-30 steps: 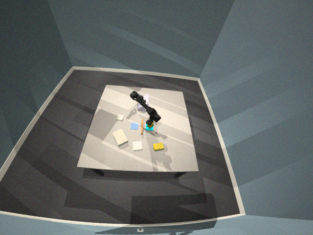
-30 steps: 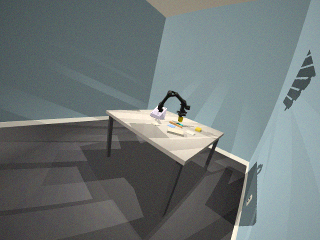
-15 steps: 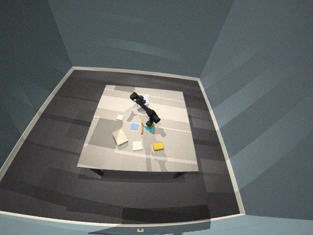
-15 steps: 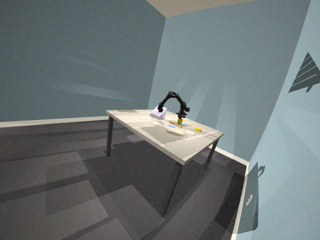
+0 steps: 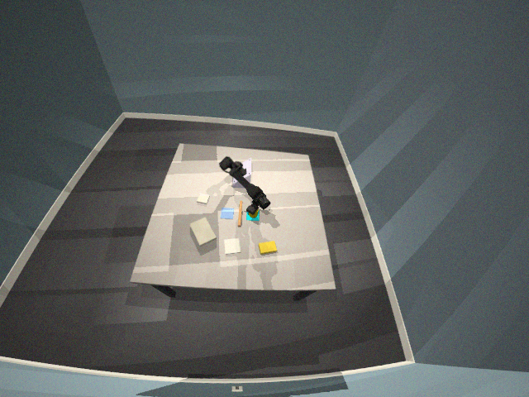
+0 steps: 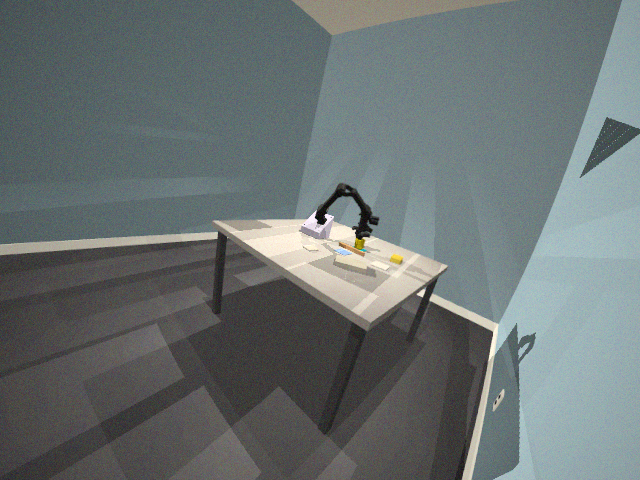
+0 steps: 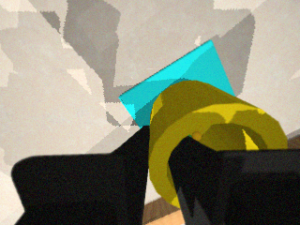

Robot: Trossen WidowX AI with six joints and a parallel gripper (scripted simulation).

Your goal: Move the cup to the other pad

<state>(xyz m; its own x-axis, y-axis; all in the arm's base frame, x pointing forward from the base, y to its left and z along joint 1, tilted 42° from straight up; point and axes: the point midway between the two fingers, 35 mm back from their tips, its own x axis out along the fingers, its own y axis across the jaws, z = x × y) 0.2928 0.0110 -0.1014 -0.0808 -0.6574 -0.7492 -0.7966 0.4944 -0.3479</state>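
Now: gripper tip 2 cm short of the yellow cup and 2 cm to the left of it. Round my gripper tip: yellow block (30 cm ahead, 5 cm to the left, 3 cm below); then wooden stick (1 cm ahead, 11 cm to the right, 4 cm below); then light blue pad (21 cm to the right, 5 cm below).
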